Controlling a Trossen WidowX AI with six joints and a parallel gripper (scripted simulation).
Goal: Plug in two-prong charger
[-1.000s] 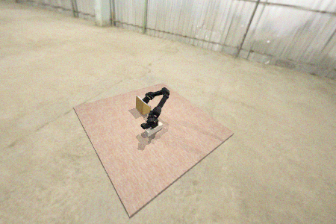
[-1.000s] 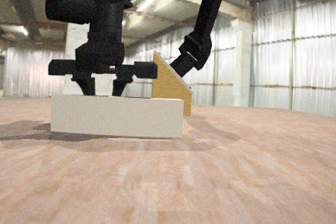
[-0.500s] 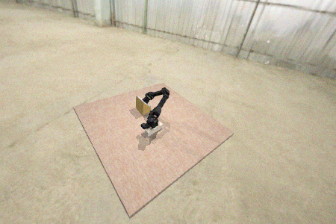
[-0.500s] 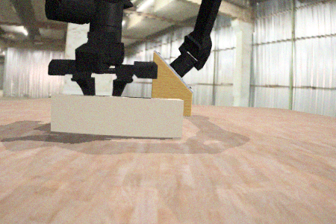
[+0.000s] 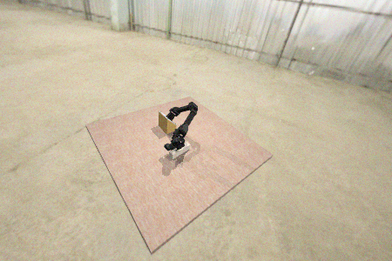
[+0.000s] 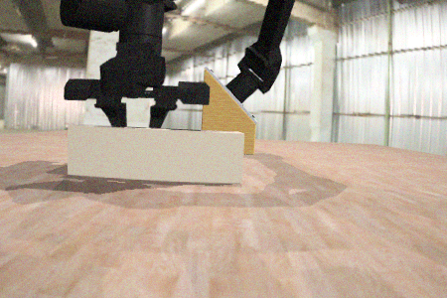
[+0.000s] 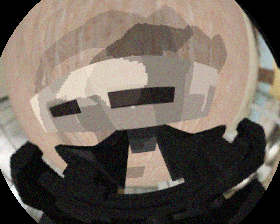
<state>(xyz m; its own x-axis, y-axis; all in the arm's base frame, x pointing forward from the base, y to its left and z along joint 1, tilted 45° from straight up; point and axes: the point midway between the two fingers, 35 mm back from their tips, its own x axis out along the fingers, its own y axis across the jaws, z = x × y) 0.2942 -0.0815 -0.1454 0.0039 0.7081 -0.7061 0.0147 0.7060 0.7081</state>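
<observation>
My gripper tip is now 2 cm short of the charger and 1 cm below it.
</observation>
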